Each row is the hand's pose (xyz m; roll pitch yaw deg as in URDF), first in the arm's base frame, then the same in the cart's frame.
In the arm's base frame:
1: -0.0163 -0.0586 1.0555 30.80 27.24 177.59
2: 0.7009 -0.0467 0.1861 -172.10 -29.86 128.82
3: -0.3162 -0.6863 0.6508 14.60 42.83 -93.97
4: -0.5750 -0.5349 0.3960 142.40 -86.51 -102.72
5: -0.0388 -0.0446 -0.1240 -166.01 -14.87 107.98
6: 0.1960 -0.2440 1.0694 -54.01 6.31 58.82
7: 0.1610 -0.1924 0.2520 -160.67 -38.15 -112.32
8: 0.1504 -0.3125 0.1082 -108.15 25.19 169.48
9: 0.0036 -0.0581 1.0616 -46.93 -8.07 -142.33
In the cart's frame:
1: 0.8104 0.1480 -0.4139 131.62 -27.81 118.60
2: -0.0078 -0.6263 -0.3790 -75.27 33.56 75.50
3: 0.6823 0.1523 0.3806 -28.91 -62.77 -139.15
4: 0.3929 0.4121 0.4404 -26.84 17.74 7.37
5: -0.2836 0.0194 0.0086 -60.65 49.97 99.97
6: 0.8912 -0.1121 -0.3402 140.74 61.56 -156.19
7: 0.1172 -0.1685 -0.0760 20.84 -30.66 6.80
8: 0.0307 -0.2198 0.0825 -3.56 -20.26 118.16
9: 0.8156 0.1306 -0.4240 89.68 -49.44 54.90

